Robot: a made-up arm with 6 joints.
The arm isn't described. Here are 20 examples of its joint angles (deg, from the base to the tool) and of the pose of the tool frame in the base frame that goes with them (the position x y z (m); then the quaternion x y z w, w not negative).
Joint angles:
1: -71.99 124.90 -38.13 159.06 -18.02 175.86
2: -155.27 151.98 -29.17 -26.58 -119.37 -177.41
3: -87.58 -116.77 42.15 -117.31 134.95 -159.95
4: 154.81 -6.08 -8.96 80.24 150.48 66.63
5: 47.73 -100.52 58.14 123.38 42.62 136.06
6: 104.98 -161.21 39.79 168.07 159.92 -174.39
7: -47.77 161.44 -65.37 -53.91 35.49 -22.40
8: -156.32 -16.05 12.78 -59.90 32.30 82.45
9: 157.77 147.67 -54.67 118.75 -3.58 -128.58
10: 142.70 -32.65 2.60 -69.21 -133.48 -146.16
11: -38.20 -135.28 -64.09 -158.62 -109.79 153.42
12: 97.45 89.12 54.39 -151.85 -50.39 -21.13
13: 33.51 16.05 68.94 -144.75 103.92 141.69
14: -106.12 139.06 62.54 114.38 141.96 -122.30
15: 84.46 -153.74 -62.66 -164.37 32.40 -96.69
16: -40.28 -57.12 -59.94 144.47 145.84 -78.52
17: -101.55 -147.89 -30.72 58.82 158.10 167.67
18: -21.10 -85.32 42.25 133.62 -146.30 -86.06
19: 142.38 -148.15 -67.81 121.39 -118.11 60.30
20: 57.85 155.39 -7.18 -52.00 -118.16 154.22
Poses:
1: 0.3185 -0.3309 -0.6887 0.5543 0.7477 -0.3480 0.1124
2: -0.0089 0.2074 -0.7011 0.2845 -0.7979 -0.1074 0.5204
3: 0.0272 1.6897 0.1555 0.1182 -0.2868 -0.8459 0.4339
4: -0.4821 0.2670 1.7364 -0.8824 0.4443 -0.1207 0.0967
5: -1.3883 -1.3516 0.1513 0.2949 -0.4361 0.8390 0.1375
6: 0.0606 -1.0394 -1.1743 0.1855 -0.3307 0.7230 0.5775
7: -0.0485 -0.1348 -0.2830 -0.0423 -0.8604 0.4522 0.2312
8: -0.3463 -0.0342 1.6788 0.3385 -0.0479 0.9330 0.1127
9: -0.0208 -0.1031 -0.6811 -0.9701 0.1477 -0.1879 0.0436
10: 0.0580 0.0516 1.5913 -0.5139 0.7346 -0.0398 0.4413
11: -0.3453 0.5263 0.0192 -0.4711 -0.8339 0.2593 0.1237
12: -0.4158 1.7188 -0.1442 -0.5051 -0.8573 -0.0657 0.0750
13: 0.6155 0.6180 1.9792 0.1315 0.3429 -0.1573 0.9167
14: -0.2409 -1.1529 -1.2596 0.7628 -0.0932 0.4024 0.4975
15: -0.2554 -0.4910 -0.1537 -0.2704 -0.6277 0.0998 0.7231
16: -0.1776 0.3797 1.0804 -0.0068 0.3819 0.7566 0.5307
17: 0.1197 1.1413 -0.2501 -0.1924 0.6053 -0.0505 0.7708
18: -1.6187 0.7834 0.8458 -0.6734 0.5134 0.4621 0.2633
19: 0.5129 -0.5366 -0.0736 -0.5749 0.0778 0.2312 0.7810
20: 0.0226 -0.2125 -0.8844 -0.5298 -0.6234 -0.5735 0.0413
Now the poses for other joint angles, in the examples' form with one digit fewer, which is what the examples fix.
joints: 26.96 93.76 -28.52 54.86 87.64 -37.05
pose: 0.990 0.365 -0.443 0.280 0.470 0.507 0.666
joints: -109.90 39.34 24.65 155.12 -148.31 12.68
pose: -0.319 -1.453 1.196 -0.033 -0.494 0.490 0.717
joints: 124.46 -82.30 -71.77 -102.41 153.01 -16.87
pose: 0.273 -0.480 0.390 0.760 -0.105 -0.252 0.590
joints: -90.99 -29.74 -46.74 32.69 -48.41 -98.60
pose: -0.182 -0.049 1.314 0.505 -0.114 -0.832 0.197
